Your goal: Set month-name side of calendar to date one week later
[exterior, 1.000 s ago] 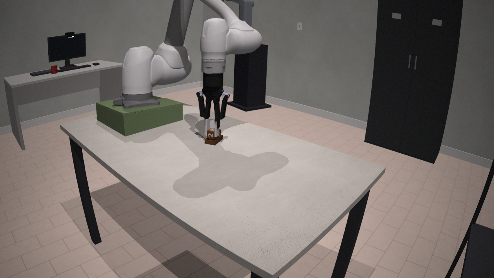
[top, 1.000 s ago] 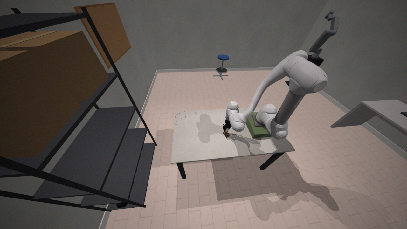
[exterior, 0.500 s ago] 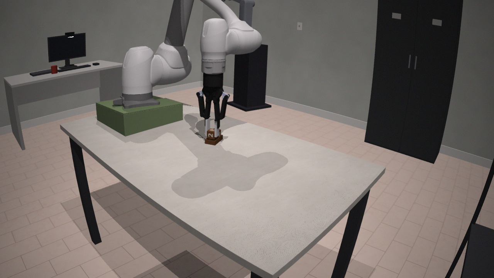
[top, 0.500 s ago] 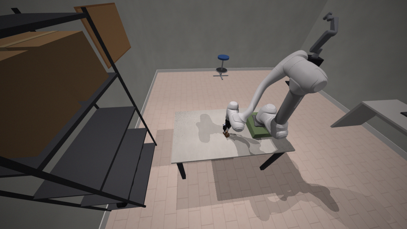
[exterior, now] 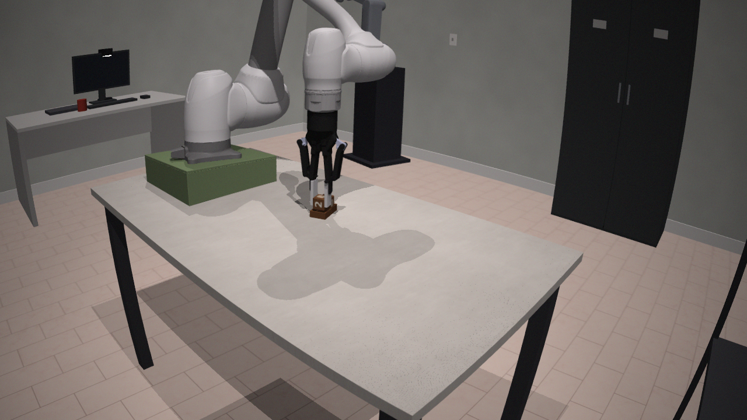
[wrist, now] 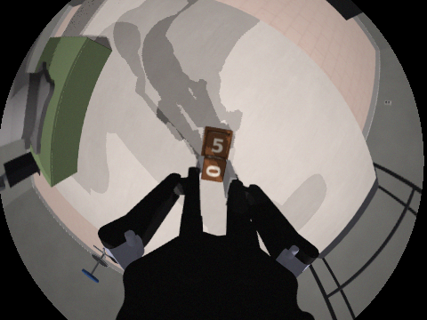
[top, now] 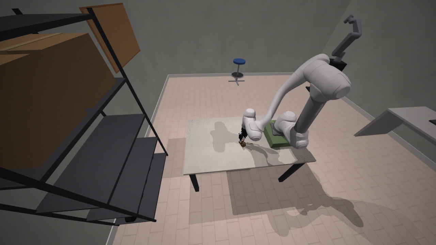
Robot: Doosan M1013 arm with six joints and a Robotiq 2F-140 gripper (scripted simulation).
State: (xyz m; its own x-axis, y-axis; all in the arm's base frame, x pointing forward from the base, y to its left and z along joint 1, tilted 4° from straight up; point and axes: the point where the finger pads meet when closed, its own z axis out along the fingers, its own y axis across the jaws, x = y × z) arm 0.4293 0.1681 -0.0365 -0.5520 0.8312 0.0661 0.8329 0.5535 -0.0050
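Right now my hand is 2 cm past the brown cube, 3 cm to the right of it and 4 cm above it. The rest, counted from my hand: brown tray (1 cm behind, 1 cm to the left, 5 cm below).
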